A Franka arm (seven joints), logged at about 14 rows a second.
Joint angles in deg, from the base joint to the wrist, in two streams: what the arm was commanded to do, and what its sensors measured. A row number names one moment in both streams.
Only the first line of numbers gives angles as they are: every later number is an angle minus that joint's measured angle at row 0.
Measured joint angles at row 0:
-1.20 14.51 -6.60 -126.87 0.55 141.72 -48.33
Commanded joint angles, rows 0 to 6:
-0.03 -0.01 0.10 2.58 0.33 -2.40 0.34
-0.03 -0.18 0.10 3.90 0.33 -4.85 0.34
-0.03 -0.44 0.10 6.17 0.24 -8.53 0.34
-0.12 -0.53 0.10 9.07 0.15 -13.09 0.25
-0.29 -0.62 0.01 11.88 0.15 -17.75 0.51
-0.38 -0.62 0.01 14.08 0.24 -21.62 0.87
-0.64 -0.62 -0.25 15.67 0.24 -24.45 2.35
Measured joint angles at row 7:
-0.06 -0.42 -0.08 11.82 0.00 -18.68 0.58
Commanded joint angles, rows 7 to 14:
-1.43 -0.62 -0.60 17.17 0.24 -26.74 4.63
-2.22 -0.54 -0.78 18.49 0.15 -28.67 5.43
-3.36 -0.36 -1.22 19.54 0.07 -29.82 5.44
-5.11 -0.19 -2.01 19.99 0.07 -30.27 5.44
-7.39 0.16 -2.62 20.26 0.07 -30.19 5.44
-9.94 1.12 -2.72 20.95 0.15 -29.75 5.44
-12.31 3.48 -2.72 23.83 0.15 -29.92 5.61
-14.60 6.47 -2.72 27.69 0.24 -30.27 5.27
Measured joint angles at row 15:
-11.04 0.98 -3.00 20.48 -0.03 -28.75 5.07
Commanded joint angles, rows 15 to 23:
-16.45 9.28 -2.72 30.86 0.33 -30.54 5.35
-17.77 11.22 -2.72 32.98 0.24 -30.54 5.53
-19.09 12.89 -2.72 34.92 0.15 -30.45 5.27
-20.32 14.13 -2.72 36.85 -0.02 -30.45 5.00
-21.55 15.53 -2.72 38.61 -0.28 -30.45 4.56
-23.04 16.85 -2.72 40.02 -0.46 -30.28 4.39
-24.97 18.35 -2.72 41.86 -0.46 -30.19 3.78
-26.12 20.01 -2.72 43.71 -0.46 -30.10 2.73
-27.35 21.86 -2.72 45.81 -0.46 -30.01 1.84
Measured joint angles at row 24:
-24.82 17.85 -3.30 39.94 -0.14 -28.75 3.68
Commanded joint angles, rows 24 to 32:
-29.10 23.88 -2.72 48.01 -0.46 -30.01 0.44
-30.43 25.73 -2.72 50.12 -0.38 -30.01 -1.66
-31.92 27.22 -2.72 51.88 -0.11 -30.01 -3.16
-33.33 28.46 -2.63 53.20 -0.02 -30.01 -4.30
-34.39 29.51 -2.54 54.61 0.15 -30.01 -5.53
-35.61 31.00 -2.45 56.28 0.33 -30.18 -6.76
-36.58 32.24 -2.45 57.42 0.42 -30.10 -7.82
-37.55 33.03 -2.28 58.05 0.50 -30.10 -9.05
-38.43 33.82 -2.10 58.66 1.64 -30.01 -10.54
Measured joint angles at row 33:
-36.29 30.88 -3.18 54.20 0.16 -28.74 -7.48
